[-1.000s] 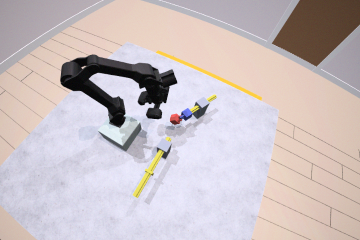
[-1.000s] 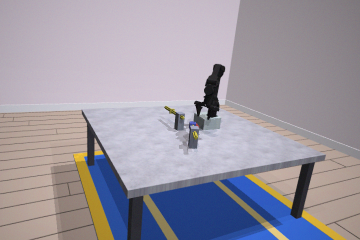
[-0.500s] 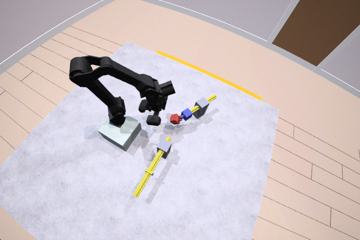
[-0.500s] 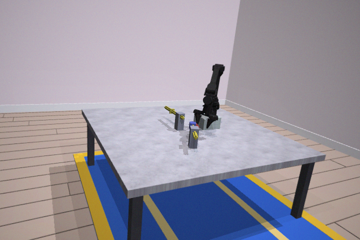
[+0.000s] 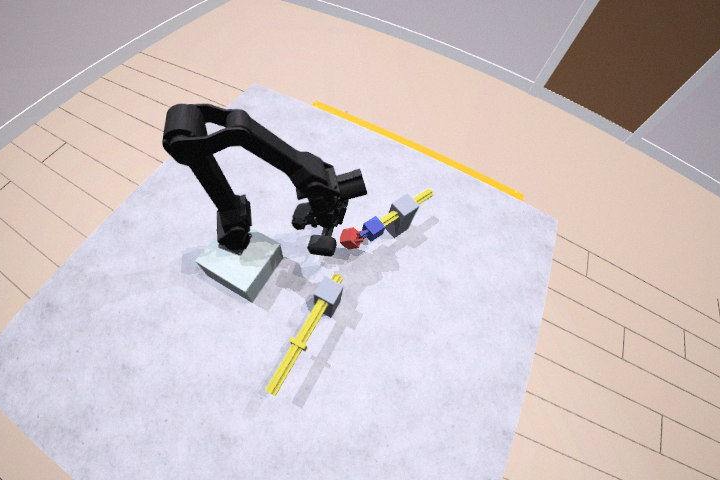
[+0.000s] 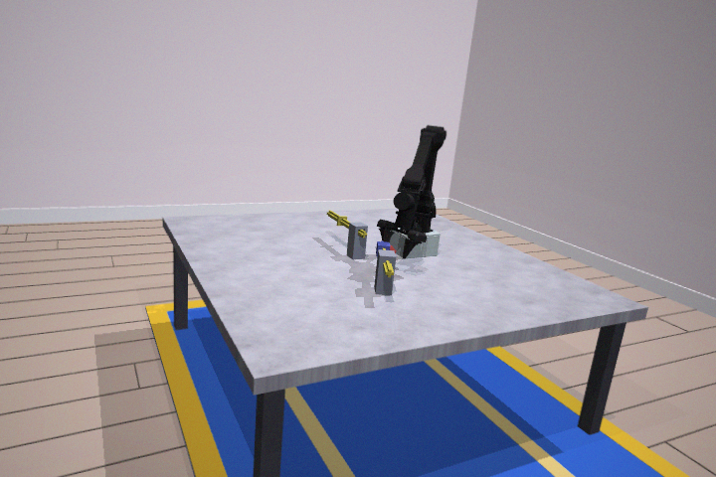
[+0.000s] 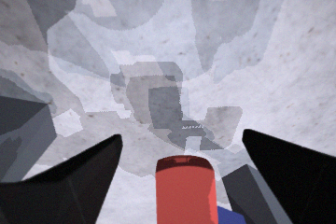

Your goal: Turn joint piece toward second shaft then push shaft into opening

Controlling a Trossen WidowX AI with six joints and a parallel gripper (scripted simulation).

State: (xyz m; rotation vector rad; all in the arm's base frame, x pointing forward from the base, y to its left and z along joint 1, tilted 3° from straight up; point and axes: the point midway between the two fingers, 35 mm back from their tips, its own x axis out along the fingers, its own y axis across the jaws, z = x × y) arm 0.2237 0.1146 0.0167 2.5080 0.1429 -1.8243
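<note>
Now: gripper tip 40 mm short of the red joint piece and 20 mm below it.
</note>
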